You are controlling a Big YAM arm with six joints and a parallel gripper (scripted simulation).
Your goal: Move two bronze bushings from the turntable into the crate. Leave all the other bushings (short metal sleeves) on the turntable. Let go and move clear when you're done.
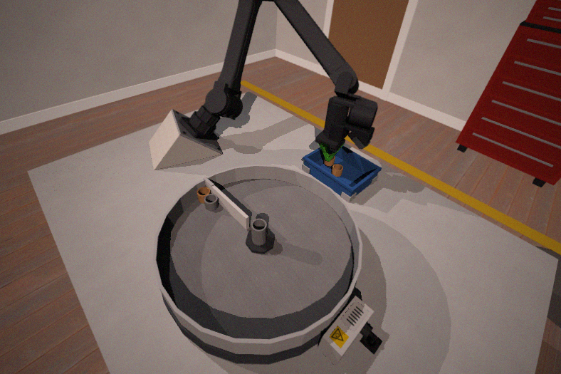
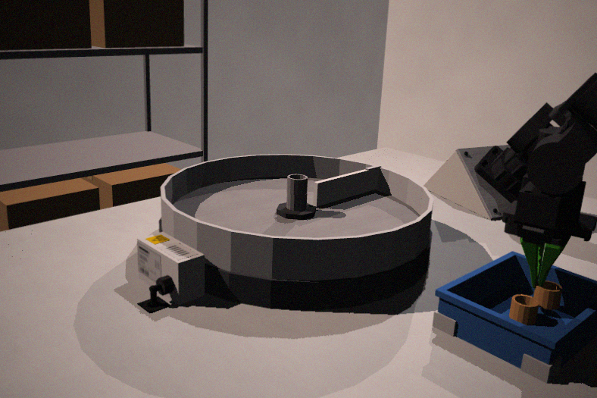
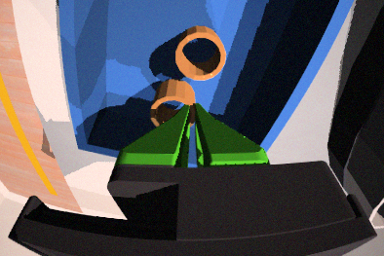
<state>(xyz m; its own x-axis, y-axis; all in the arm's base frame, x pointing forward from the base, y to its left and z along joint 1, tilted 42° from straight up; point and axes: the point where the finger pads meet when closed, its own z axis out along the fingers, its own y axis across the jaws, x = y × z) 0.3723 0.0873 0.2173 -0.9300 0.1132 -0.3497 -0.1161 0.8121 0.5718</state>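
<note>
The blue crate lies 50 mm ahead of my hand and 20 mm below it. Round my hand: turntable (370 mm to the right, 60 mm ahead, 10 mm above).
</note>
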